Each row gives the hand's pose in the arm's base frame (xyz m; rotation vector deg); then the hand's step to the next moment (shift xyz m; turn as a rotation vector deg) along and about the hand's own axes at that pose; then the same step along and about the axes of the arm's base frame.
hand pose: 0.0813 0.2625 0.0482 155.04 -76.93 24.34
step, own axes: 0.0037 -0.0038 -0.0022 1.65 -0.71 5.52
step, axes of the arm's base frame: 0.0047 -0.0001 0.0033 2.65 -1.95 -4.78
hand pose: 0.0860 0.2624 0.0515 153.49 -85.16 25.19
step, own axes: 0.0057 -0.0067 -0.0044 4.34 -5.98 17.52
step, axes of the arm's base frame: 0.0075 -0.0003 0.0064 11.09 -3.46 -15.06
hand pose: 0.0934 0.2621 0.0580 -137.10 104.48 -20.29
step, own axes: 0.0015 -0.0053 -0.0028 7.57 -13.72 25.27
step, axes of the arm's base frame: 0.0046 0.0001 0.0041 21.08 -4.86 -20.40
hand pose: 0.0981 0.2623 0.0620 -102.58 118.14 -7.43
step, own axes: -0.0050 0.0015 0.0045 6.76 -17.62 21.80
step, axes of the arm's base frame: 0.0007 0.0060 -0.0034 23.54 -5.42 -15.75
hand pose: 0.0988 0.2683 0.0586 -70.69 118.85 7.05
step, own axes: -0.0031 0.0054 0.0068 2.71 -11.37 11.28
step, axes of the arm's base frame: 0.0001 0.0080 -0.0046 14.21 -3.44 -7.08
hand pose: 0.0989 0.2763 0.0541 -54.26 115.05 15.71
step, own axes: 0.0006 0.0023 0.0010 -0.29 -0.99 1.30
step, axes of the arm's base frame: -0.0012 0.0018 -0.0014 1.61 0.14 -0.39
